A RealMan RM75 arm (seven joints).
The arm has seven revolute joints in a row. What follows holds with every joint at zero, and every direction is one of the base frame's. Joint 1 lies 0.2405 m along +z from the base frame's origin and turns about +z. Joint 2 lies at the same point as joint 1 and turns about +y. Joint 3 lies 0.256 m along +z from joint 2 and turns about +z. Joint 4 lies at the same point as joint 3 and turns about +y. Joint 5 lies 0.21 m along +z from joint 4 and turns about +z. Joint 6 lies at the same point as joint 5 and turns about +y. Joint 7 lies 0.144 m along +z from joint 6 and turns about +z. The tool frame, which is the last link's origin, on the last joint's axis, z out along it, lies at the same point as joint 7; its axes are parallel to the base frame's.
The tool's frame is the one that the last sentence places.
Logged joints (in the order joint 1, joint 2, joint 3, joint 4, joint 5, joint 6, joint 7), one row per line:
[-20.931 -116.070 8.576 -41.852 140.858 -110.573 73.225]
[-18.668 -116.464 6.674 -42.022 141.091 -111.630 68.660]
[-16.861 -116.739 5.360 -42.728 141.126 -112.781 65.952]
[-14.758 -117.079 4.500 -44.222 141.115 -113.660 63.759]
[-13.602 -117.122 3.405 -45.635 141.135 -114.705 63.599]
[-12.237 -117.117 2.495 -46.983 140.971 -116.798 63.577]
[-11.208 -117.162 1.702 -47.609 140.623 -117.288 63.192]
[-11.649 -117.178 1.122 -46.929 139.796 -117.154 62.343]
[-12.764 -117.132 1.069 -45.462 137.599 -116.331 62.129]
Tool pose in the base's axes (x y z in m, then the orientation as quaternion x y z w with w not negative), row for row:
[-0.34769 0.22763 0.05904 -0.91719 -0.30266 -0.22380 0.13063]
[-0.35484 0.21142 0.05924 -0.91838 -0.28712 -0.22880 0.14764]
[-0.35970 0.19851 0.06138 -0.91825 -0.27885 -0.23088 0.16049]
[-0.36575 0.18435 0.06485 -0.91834 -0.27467 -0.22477 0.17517]
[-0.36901 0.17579 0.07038 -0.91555 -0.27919 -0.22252 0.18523]
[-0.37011 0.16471 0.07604 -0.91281 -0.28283 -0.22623 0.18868]
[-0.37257 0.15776 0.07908 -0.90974 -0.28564 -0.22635 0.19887]
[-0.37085 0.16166 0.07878 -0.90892 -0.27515 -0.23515 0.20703]
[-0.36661 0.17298 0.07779 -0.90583 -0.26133 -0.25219 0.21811]
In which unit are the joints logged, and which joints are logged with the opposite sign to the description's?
The joints are logged in degrees. Opposite sign: joint 4, joint 6, joint 7.
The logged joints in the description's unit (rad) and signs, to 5 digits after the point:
[-0.36531 -2.02580 0.14968 0.73046 2.45844 1.92986 -1.27802]
[-0.32582 -2.03268 0.11648 0.73342 2.46250 1.94831 -1.19834]
[-0.29428 -2.03748 0.09355 0.74574 2.46311 1.96840 -1.15108]
[-0.25758 -2.04341 0.07854 0.77182 2.46292 1.98374 -1.11280]
[-0.23740 -2.04416 0.05943 0.79648 2.46327 2.00198 -1.11001]
[-0.21358 -2.04408 0.04355 0.82001 2.46041 2.03851 -1.10963]
[-0.19562 -2.04486 0.02971 0.83093 2.45433 2.04706 -1.10291]
[-0.20331 -2.04514 0.01958 0.81907 2.43990 2.04472 -1.08809]
[-0.22277 -2.04434 0.01866 0.79346 2.40156 2.03036 -1.08436]

